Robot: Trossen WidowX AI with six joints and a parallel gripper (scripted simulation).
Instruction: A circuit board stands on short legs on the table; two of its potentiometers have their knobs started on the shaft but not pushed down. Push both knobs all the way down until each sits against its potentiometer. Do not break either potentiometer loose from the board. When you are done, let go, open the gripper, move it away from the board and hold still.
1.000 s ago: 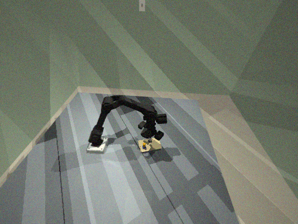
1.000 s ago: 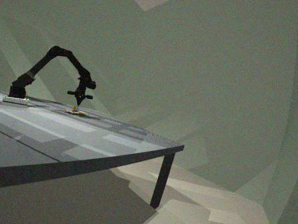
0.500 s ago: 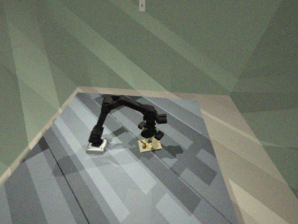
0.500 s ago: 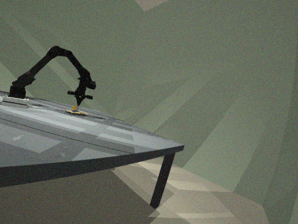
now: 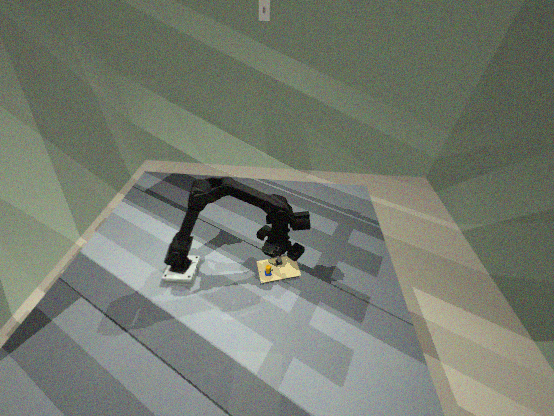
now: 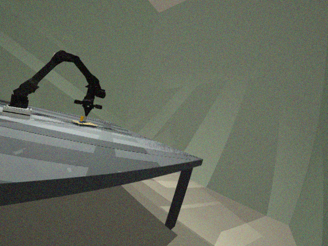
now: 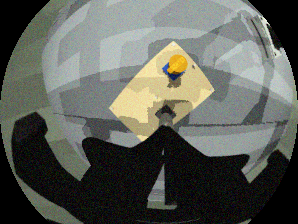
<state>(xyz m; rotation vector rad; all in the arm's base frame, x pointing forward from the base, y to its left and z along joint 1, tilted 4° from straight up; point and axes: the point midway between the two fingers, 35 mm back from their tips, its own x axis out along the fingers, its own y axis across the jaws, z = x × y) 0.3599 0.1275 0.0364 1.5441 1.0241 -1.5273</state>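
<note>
My gripper tip is now 1 cm above the grey knob. Round my gripper tip: orange knob: 3 cm behind, 6 cm to the right, 1 cm below.
</note>
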